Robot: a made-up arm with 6 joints. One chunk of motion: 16 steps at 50 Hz.
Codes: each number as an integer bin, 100 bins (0 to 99) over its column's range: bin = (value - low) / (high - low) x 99, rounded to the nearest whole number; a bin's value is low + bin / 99 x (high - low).
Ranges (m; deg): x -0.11..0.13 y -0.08..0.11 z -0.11..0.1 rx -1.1..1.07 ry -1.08..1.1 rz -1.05..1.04
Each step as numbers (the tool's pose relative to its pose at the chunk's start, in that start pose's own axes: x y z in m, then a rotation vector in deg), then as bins.
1 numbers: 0.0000 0.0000 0.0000 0.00 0.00 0.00
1 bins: 45 42 52 50 49 50
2 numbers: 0.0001 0.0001 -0.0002 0.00 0.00 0.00
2 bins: 45 42 52 50 49 50
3 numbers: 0.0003 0.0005 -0.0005 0.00 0.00 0.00
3 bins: 45 42 52 50 49 50
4 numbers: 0.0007 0.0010 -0.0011 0.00 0.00 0.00
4 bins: 46 42 51 50 49 50
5 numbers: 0.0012 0.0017 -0.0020 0.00 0.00 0.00
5 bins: 46 43 51 50 49 50
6 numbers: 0.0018 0.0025 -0.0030 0.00 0.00 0.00
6 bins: 46 43 50 50 49 50
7 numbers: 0.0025 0.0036 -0.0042 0.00 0.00 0.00
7 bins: 46 44 50 50 49 50
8 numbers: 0.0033 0.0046 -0.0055 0.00 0.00 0.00
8 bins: 47 44 49 50 49 50
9 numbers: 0.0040 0.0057 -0.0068 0.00 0.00 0.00
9 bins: 47 45 49 50 49 50
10 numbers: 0.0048 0.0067 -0.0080 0.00 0.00 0.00
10 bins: 47 45 48 50 49 50
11 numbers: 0.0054 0.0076 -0.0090 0.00 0.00 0.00
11 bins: 48 46 48 50 49 50
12 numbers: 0.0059 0.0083 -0.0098 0.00 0.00 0.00
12 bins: 48 46 47 50 49 50
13 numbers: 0.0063 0.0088 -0.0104 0.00 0.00 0.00
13 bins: 48 46 47 50 49 50
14 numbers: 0.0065 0.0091 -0.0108 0.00 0.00 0.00
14 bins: 48 46 47 50 49 50
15 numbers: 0.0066 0.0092 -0.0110 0.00 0.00 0.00
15 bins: 48 46 47 50 49 50
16 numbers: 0.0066 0.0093 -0.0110 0.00 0.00 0.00
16 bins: 48 47 47 50 49 50
